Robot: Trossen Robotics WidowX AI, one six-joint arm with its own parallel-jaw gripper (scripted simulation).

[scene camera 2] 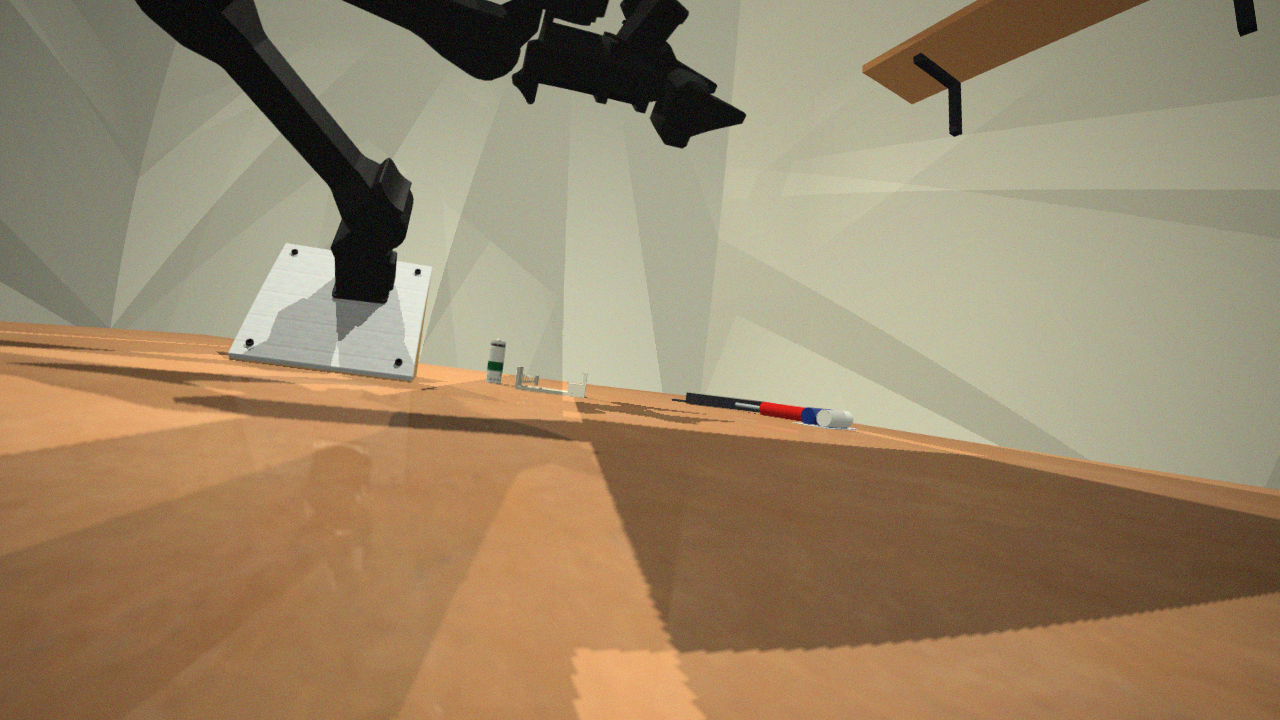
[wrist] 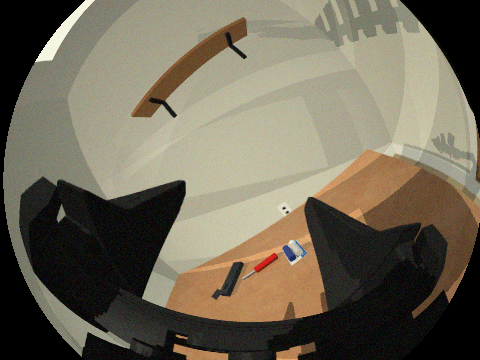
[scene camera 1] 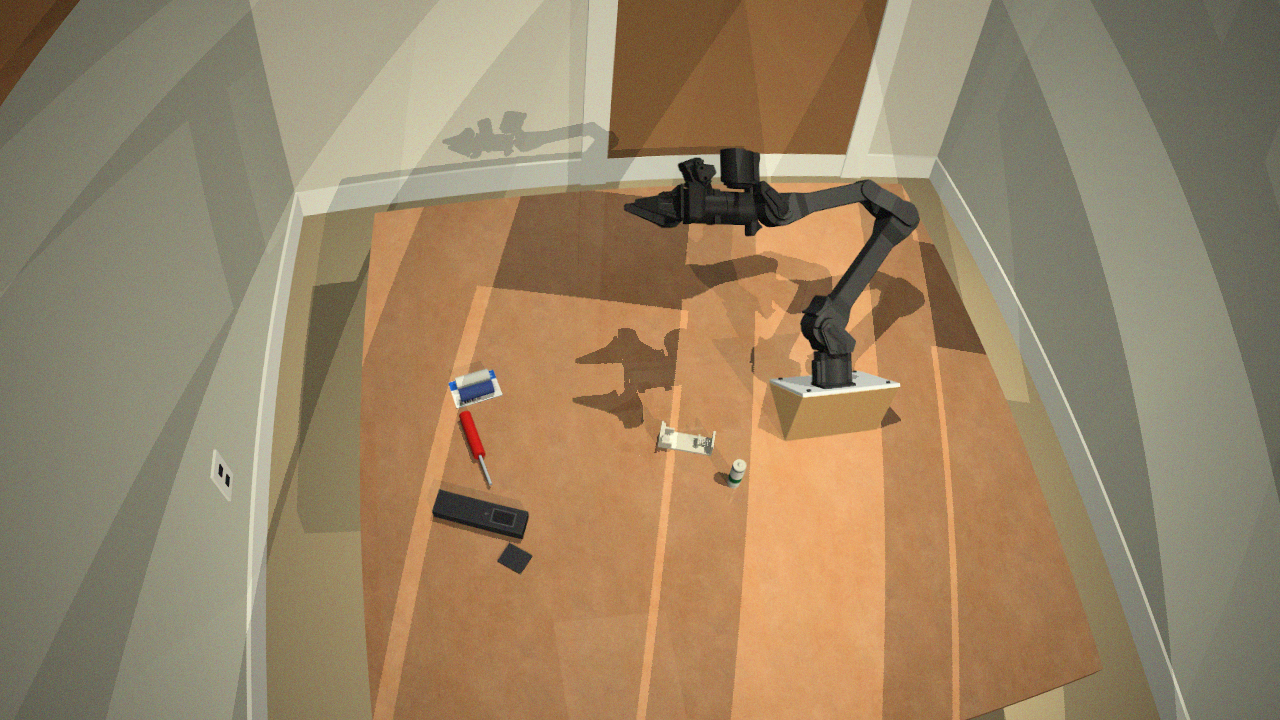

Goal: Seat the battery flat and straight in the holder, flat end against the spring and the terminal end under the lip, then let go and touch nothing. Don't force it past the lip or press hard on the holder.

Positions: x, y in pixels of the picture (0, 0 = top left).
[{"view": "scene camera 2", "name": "my gripper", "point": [729, 102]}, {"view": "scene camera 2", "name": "black remote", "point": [691, 398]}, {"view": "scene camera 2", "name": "white card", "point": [825, 418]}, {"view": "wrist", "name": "my gripper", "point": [247, 196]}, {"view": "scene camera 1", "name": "my gripper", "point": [629, 205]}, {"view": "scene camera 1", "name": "black remote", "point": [464, 510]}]
